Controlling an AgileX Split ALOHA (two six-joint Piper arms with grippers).
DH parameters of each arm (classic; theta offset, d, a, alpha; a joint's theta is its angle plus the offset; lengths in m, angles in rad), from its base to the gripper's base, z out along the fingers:
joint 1: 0 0.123 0 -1.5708
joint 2: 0.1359 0 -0.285 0
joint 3: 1.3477 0 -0.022 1.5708
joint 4: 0 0.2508 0 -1.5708
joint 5: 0 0 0.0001 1.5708
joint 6: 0 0.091 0 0
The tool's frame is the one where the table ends.
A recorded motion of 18 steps. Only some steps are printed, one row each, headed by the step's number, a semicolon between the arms.
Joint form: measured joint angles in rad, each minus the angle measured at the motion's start. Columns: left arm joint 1, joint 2, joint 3, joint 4, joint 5, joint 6; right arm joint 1, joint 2, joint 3, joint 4, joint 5, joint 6.
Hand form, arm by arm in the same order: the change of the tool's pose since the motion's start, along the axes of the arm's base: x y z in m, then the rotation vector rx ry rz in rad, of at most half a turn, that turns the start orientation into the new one. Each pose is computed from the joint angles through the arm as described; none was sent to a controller.
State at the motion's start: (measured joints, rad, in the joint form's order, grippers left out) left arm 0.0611 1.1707 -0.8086 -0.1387 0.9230 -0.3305; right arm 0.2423 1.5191 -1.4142 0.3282 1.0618 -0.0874
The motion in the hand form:
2: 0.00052 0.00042 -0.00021 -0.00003 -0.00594 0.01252; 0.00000 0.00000 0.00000 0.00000 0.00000 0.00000
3: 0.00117 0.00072 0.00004 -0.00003 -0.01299 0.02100; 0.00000 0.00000 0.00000 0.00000 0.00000 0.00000
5: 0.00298 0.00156 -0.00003 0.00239 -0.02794 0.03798; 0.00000 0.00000 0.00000 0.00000 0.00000 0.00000
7: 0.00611 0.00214 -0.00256 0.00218 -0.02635 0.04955; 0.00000 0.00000 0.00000 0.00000 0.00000 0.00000
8: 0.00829 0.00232 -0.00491 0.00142 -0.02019 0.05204; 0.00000 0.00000 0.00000 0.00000 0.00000 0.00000
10: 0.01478 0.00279 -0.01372 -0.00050 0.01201 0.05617; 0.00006 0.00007 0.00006 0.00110 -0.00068 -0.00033
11: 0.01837 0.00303 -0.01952 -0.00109 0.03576 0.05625; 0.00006 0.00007 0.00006 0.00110 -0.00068 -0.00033
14: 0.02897 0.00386 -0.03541 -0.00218 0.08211 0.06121; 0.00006 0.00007 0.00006 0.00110 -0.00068 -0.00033
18: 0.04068 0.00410 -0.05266 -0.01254 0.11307 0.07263; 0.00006 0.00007 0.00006 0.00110 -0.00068 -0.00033
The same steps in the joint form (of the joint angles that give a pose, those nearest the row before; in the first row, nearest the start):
2: 0.0000 0.0000 0.0017 0.0045 -0.0092 -0.0136; 0.0000 0.0000 0.0000 0.0000 0.0000 0.0000
3: 0.0000 0.0000 0.0017 0.0072 -0.0172 -0.0225; 0.0000 0.0000 0.0000 0.0000 0.0000 0.0000
5: 0.0000 0.0021 0.0025 0.0155 -0.0372 -0.0409; 0.0000 0.0000 0.0000 0.0000 0.0000 0.0000
7: 0.0000 0.0163 0.0025 0.0198 -0.0510 -0.0531; 0.0000 0.0000 0.0000 0.0000 0.0000 0.0000
8: 0.0000 0.0283 0.0025 0.0198 -0.0570 -0.0551; 0.0000 0.0000 0.0000 0.0000 0.0000 0.0000
10: 0.0000 0.0702 0.0026 0.0198 -0.0672 -0.0583; 0.0000 0.0000 0.0000 0.0009 -0.0010 0.0000
11: 0.0000 0.0967 0.0025 0.0198 -0.0698 -0.0581; 0.0000 0.0000 0.0000 0.0009 -0.0010 0.0000
14: 0.0000 0.1687 0.0027 0.0198 -0.0961 -0.0604; 0.0000 0.0000 0.0000 0.0009 -0.0010 0.0000
18: 0.0000 0.2452 0.0028 0.0069 -0.1418 -0.0612; 0.0000 0.0000 0.0000 0.0009 -0.0010 0.0000

